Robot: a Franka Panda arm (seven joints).
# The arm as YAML. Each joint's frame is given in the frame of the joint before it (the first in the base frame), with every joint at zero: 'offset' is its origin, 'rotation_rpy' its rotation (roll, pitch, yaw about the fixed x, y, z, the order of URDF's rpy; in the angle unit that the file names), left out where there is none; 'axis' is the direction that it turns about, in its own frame. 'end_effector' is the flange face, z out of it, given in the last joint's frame.
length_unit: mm
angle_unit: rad
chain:
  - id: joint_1
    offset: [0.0, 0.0, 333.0]
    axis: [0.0, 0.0, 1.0]
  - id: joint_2
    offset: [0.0, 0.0, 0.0]
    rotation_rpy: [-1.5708, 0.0, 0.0]
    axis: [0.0, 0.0, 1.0]
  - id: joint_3
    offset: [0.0, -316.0, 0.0]
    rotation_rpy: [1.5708, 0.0, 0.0]
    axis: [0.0, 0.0, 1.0]
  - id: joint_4
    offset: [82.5, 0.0, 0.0]
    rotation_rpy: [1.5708, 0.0, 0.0]
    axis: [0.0, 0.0, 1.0]
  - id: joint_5
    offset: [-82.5, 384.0, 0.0]
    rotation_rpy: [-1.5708, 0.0, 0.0]
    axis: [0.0, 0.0, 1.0]
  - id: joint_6
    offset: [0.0, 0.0, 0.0]
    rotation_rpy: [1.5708, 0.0, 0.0]
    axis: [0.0, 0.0, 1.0]
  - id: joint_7
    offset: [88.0, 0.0, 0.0]
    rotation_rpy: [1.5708, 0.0, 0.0]
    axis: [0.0, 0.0, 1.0]
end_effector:
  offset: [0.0, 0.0, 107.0]
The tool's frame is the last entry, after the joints.
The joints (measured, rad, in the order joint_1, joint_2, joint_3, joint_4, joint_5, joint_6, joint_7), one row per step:
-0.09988 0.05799 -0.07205 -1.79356 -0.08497 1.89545 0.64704
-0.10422 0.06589 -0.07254 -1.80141 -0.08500 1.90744 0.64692
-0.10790 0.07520 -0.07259 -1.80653 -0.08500 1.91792 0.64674
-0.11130 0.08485 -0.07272 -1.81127 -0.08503 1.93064 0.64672
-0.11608 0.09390 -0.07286 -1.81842 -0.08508 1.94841 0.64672
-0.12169 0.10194 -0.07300 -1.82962 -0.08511 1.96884 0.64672
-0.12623 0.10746 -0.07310 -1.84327 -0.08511 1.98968 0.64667
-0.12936 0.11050 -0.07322 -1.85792 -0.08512 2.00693 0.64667
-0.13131 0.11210 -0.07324 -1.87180 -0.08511 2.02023 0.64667
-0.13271 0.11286 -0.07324 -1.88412 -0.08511 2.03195 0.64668
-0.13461 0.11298 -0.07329 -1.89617 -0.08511 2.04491 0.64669
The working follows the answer.
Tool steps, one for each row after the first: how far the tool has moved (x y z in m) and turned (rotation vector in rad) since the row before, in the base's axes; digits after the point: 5 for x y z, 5 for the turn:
0.00108 -0.00285 -0.00731 0.00032 0.00380 -0.00371
0.00155 -0.00229 -0.00697 0.00030 0.00399 -0.00267
0.00181 -0.00221 -0.00680 -0.00009 0.00174 -0.00243
0.00162 -0.00299 -0.00716 -0.00050 -0.00145 -0.00341
0.00089 -0.00337 -0.00828 -0.00024 -0.00110 -0.00404
0.00015 -0.00260 -0.00792 -0.00009 -0.00161 -0.00288
-0.00070 -0.00166 -0.00724 0.00041 0.00043 -0.00187
-0.00111 -0.00085 -0.00636 0.00078 0.00212 -0.00094
-0.00110 -0.00052 -0.00525 0.00063 0.00131 -0.00051
-0.00113 -0.00084 -0.00461 0.00029 -0.00081 -0.00095

Tool pose at each row, in the base's axes (x y z in m, rotation vector in rad; rounded; the steps above come from the unrounded poses):
0.57561 -0.10543 0.51389 2.82933 -1.18525 0.09641
0.57669 -0.10828 0.50658 2.82620 -1.18982 0.09060
0.57824 -0.11057 0.49961 2.82362 -1.19289 0.08460
0.58005 -0.11278 0.49281 2.82153 -1.19591 0.08203
0.58167 -0.11577 0.48565 2.81941 -1.20079 0.08418
0.58256 -0.11914 0.47738 2.81700 -1.20657 0.08564
0.58271 -0.12174 0.46946 2.81559 -1.21090 0.08780
0.58201 -0.12340 0.46222 2.81463 -1.21358 0.08685
0.58090 -0.12425 0.45586 2.81406 -1.21475 0.08333
0.57980 -0.12477 0.45062 2.81389 -1.21543 0.08108
0.57867 -0.12561 0.44600 2.81378 -1.21704 0.08201

